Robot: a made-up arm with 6 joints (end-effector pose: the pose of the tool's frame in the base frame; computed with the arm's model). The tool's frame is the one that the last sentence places. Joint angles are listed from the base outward.
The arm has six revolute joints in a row. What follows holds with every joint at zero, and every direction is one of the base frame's.
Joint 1 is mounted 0.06 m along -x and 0.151 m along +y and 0.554 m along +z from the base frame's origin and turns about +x.
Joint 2 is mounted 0.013 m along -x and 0.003 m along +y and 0.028 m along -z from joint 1 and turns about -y.
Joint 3 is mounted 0.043 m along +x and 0.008 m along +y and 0.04 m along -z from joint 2 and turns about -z.
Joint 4 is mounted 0.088 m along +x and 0.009 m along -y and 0.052 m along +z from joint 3 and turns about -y.
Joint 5 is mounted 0.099 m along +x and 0.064 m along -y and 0.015 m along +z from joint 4 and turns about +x.
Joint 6 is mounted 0.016 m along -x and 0.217 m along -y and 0.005 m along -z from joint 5 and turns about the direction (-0.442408, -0.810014, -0.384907).
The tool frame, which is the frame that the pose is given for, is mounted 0.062 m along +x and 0.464 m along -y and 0.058 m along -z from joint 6; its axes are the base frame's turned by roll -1.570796, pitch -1.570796 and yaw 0 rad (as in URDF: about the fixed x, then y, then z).
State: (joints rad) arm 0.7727 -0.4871 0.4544 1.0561 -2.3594 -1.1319
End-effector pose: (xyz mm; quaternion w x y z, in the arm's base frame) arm -120.4 -18.2 1086.7 0.1142 -0.9830 -0.0218 -0.1420
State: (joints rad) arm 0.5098 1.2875 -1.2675 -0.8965 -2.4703 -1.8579
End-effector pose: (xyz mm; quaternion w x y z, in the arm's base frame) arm -403.1 478.8 1062.8 0.2602 0.9018 0.2305 0.2569
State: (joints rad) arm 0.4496 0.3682 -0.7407 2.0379 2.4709 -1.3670
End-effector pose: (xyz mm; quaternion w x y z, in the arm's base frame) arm -386.9 578.7 707.9 0.0317 0.5529 -0.4824 0.6787
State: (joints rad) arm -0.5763 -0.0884 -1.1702 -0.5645 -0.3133 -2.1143
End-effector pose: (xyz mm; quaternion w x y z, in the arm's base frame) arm 432.6 -245.3 535.8 0.4356 -0.6330 0.3275 0.5498
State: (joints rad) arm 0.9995 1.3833 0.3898 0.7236 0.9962 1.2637
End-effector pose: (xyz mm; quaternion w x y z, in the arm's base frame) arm 343.8 -150.1 78.4 0.5142 -0.2902 -0.2813 0.7565
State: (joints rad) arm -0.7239 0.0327 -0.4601 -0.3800 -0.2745 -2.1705
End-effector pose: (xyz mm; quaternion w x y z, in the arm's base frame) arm 127.3 -396.2 737.2 0.6218 -0.6696 0.3369 0.2270
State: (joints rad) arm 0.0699 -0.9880 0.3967 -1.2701 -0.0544 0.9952
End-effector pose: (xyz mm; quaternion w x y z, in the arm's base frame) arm 17.0 -585.3 566.2 0.5273 -0.8296 -0.1461 0.1116
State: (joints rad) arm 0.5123 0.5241 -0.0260 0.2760 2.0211 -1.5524
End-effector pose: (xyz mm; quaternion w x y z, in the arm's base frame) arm 229.3 635.5 732.1 0.5772 0.7600 -0.2854 0.0881
